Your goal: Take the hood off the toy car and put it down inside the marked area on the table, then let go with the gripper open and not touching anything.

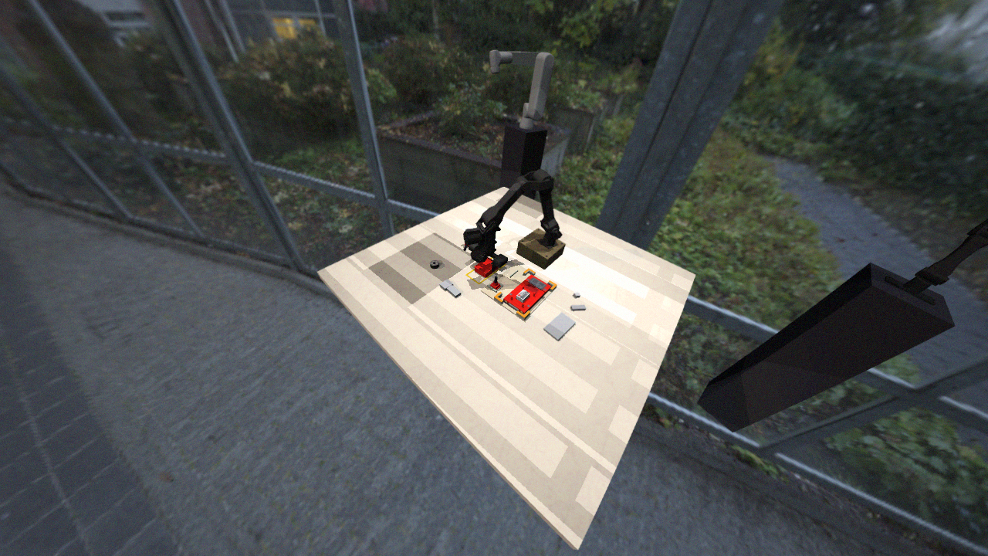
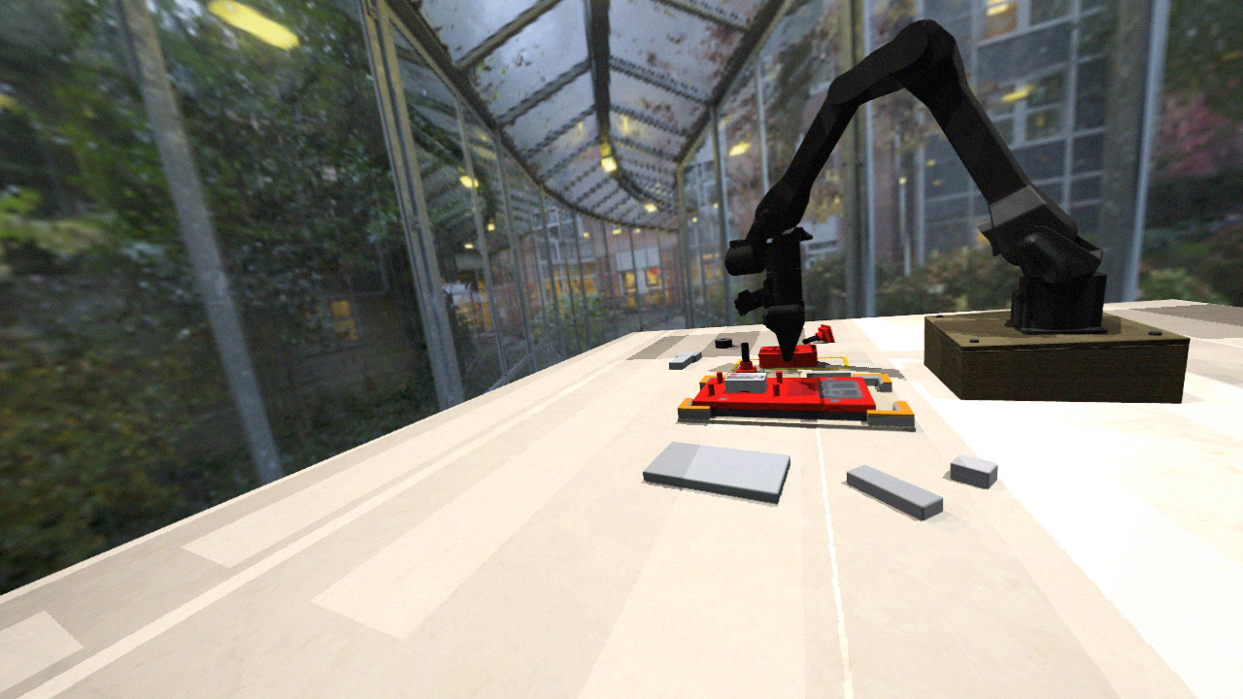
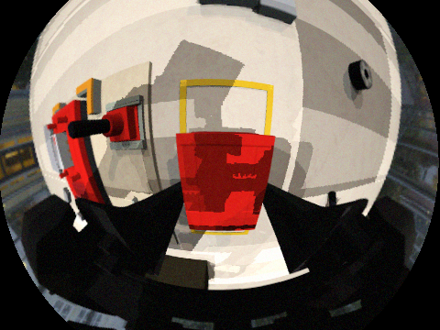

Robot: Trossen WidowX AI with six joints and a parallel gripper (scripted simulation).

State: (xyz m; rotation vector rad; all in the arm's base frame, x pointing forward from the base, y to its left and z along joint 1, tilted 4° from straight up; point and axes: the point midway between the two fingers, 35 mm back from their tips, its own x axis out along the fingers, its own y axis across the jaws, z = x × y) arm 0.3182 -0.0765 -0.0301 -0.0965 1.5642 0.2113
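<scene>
Now: gripper tip 10 mm below the red hood. Also, from my gripper tip: grey plate 420 mm to the left, 30 mm behind, 10 mm below; black wheel 180 mm ahead, 160 mm to the right.
</scene>
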